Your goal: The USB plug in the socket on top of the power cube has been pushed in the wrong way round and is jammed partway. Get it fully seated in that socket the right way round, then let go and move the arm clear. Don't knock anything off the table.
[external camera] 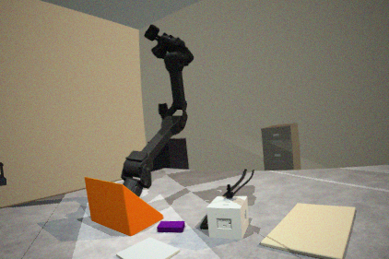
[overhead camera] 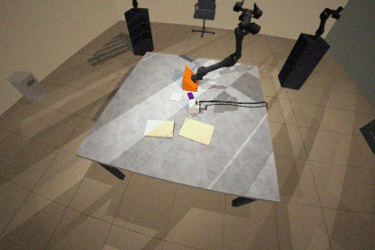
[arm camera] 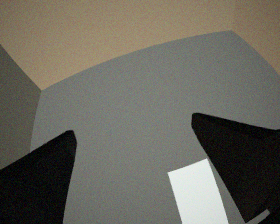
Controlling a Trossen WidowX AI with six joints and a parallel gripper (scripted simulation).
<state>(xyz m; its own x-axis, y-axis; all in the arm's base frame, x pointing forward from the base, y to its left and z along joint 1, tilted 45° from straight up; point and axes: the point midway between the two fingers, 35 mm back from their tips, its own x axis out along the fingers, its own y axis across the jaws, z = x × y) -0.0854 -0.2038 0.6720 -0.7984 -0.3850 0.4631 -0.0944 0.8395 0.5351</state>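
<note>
The usb plug is 60 cm below my gripper tip, 46 cm ahead of it and 25 cm to the right of it. Also, from my gripper tip: purple block: 68 cm below, 32 cm to the right, 32 cm ahead; then socket: 62 cm below, 46 cm ahead, 25 cm to the right; then pale card: 69 cm below, 44 cm to the right, 36 cm ahead.
</note>
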